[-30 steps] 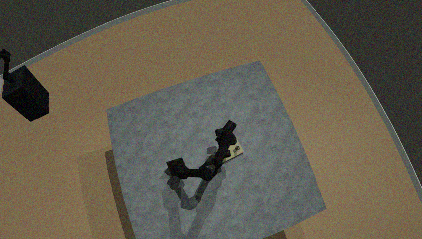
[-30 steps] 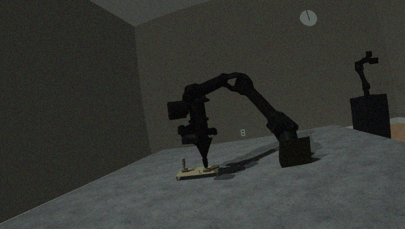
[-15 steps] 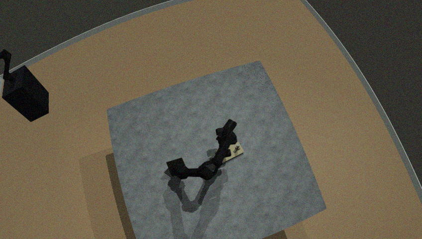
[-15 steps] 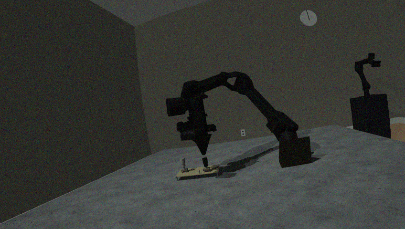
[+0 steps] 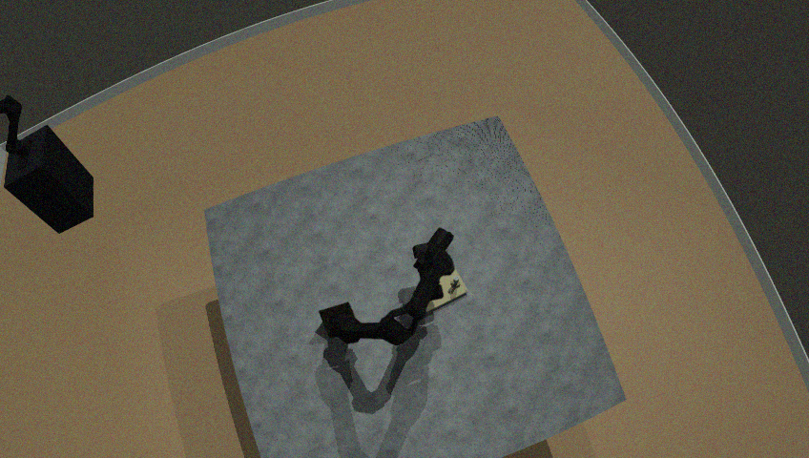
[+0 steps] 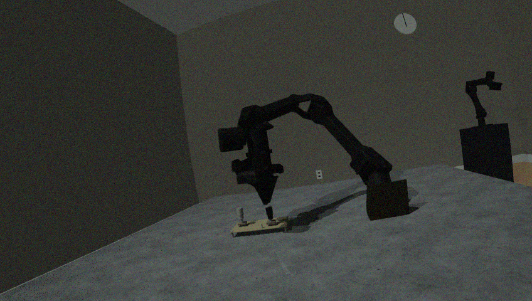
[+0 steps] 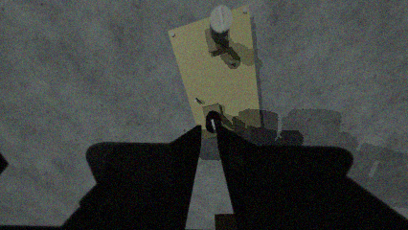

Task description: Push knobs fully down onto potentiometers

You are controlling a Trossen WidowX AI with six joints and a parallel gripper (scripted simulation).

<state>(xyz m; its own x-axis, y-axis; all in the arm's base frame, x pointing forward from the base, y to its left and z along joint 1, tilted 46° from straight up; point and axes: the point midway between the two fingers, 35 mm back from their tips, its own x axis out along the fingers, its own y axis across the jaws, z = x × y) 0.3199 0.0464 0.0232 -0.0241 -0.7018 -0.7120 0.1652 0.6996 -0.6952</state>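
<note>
The dark knob is 2 cm below my gripper tip. From my gripper tip the other things lie so: light grey knob (9 cm ahead, 2 cm to the right, 2 cm below).
</note>
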